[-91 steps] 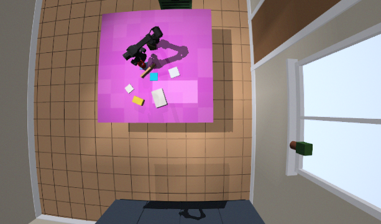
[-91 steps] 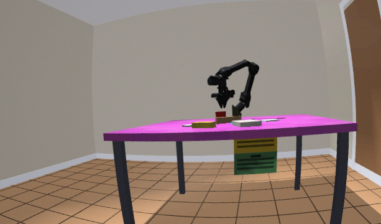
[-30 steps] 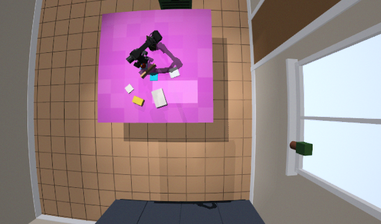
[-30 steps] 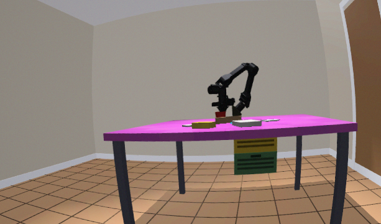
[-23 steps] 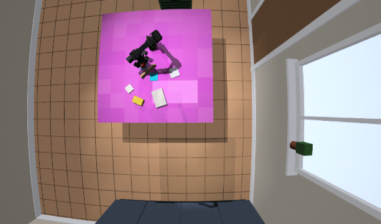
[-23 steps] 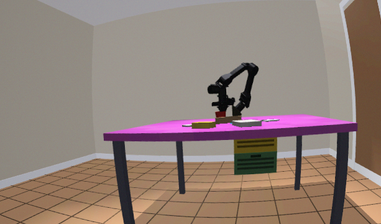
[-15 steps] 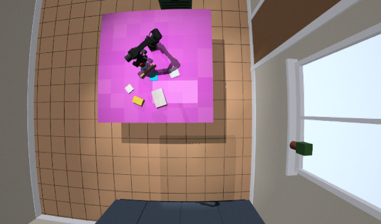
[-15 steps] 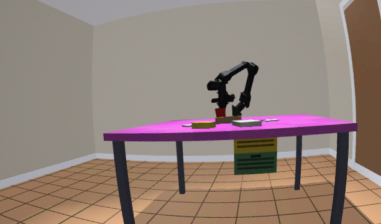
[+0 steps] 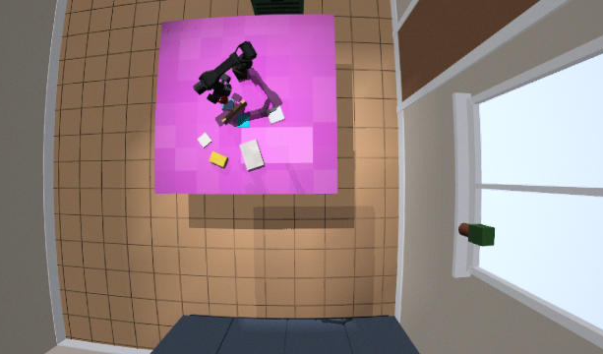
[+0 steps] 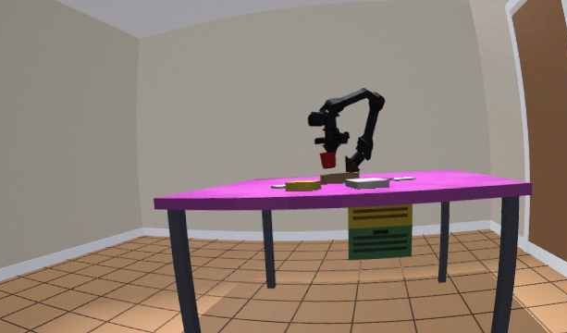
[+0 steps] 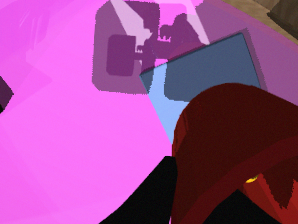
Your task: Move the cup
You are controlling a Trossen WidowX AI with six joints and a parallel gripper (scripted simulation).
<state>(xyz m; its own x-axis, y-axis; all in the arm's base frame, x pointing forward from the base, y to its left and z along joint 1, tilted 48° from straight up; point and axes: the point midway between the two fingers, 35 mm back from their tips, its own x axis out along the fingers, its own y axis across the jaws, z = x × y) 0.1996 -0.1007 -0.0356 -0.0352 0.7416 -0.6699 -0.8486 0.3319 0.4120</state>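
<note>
Now: gripper tip 3 cm short of the red cup and 2 cm to the left of it. Round my gripper tip: cyan pad 15 cm ahead, 11 cm below, 9 cm to the left; brown block 9 cm below, 9 cm ahead, 4 cm to the left; light blue pad 11 cm below, 2 cm to the right, 2 cm ahead.
</note>
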